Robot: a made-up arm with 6 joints.
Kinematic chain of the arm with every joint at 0, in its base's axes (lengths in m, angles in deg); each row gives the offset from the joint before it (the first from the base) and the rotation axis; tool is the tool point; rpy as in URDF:
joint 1: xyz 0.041 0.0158 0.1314 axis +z
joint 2: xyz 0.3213 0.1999 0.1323 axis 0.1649 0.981 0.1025
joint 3: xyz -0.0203 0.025 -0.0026 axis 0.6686 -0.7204 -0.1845
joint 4: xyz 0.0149 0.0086 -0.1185 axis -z
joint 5: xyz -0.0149 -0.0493 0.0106 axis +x
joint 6: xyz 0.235 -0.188 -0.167 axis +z
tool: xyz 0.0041 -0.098 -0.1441 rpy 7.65 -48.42 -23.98
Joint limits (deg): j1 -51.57..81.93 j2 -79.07..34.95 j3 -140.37..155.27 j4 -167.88..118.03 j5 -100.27..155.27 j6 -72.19..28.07
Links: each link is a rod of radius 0.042 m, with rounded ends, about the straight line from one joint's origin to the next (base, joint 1, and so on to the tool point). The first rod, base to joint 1, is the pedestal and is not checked.
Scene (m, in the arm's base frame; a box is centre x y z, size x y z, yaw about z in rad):
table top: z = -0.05
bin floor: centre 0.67 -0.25 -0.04 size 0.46 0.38 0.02 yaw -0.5
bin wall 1: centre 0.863 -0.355 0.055 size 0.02 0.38 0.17 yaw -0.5
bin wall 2: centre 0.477 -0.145 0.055 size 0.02 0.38 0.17 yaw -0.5
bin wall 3: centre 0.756 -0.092 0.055 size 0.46 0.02 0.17 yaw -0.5
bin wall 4: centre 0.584 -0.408 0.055 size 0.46 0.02 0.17 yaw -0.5
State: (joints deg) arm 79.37 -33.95 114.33 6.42 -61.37 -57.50
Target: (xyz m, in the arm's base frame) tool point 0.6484 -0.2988 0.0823
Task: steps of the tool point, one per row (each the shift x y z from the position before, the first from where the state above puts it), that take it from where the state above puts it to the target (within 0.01 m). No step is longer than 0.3 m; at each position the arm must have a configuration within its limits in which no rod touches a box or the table.
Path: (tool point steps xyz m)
1: 0.2007 -0.1031 0.1293
2: 0.1169 -0.1904 0.1219
3: -0.0003 -0.2244 0.0945
4: 0.0983 -0.0481 -0.0539
5: 0.0758 -0.0864 -0.0794
6: 0.0359 -0.1119 -0.0977
7: -0.0127 -0.1174 -0.1073
8: -0.0595 -0.1009 -0.1077

